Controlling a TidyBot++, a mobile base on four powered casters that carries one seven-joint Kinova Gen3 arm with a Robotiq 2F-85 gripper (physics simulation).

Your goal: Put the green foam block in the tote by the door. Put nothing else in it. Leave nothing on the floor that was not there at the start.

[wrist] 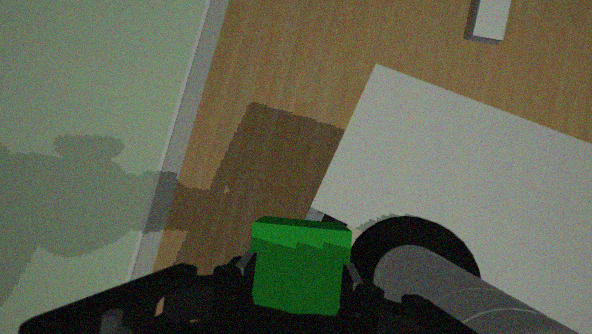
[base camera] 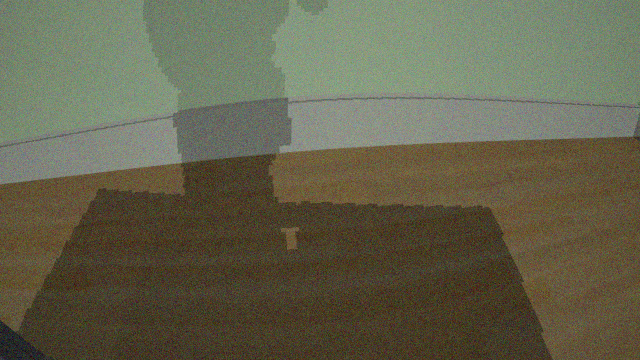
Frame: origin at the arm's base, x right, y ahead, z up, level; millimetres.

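Seen in the pictures: gripper, between the fingertips: (wrist: 298, 271); arm's base, origin of its link: (wrist: 412, 283).
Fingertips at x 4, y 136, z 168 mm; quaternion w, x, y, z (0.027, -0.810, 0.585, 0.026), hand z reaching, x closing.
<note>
Pixels of each thing's top centre, then the offset from my fingertips to it. "spot": a spot on its surface instead.
- green foam block, centre of its top: (wrist: 291, 308) dy -5, dx -15, dz +14 mm
- pale skirting board, a spot on its surface: (base camera: 450, 120) spot: dy +485, dx +170, dz -520 mm
- white-topped piece, a spot on its surface: (wrist: 491, 20) spot: dy -215, dx +676, dz -540 mm
The green foam block (wrist: 300, 270) is between the fingers of my gripper (wrist: 298, 271) in the wrist view, near the bottom middle. My gripper is shut on it, with one finger on each side, and holds it above the floor beside the base. The block and gripper do not show in the base camera view, where their place cannot be told. The tote and the door do not show in either view.
A green wall (base camera: 450, 45) (wrist: 90, 65) with a pale skirting board (base camera: 450, 120) (wrist: 200, 75) stands close ahead. The robot's shadow falls on floor and wall. A white-topped piece (wrist: 491, 20) lies on the floor at the wrist view's top right, near my white base top (wrist: 450, 140).
</note>
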